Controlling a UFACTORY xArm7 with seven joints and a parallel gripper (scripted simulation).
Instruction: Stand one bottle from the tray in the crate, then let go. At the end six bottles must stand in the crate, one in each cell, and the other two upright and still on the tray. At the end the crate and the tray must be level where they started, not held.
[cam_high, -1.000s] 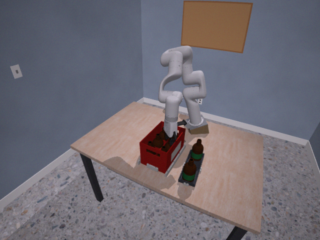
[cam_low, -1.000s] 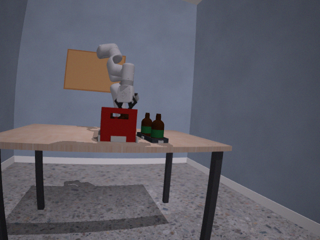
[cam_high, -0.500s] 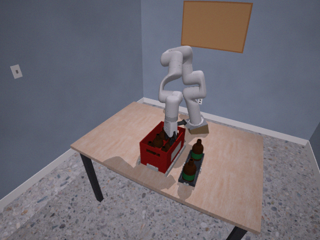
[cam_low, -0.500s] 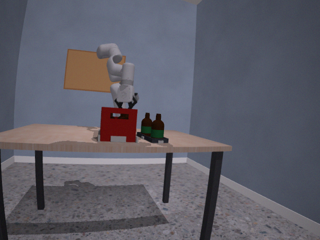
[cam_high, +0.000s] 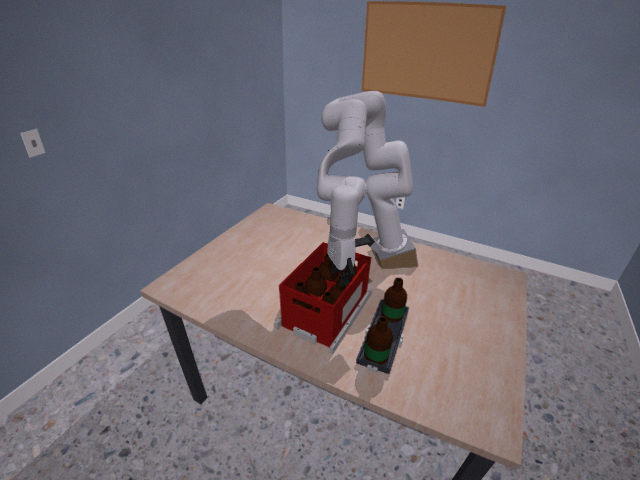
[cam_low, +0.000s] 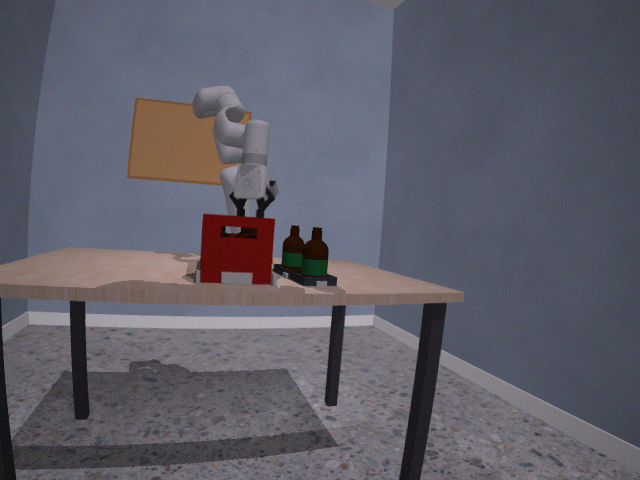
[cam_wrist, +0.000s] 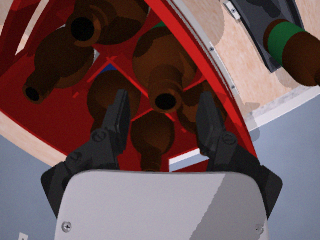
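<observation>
Now: hand 90 mm above the red crate and 40 mm to the left of it.
</observation>
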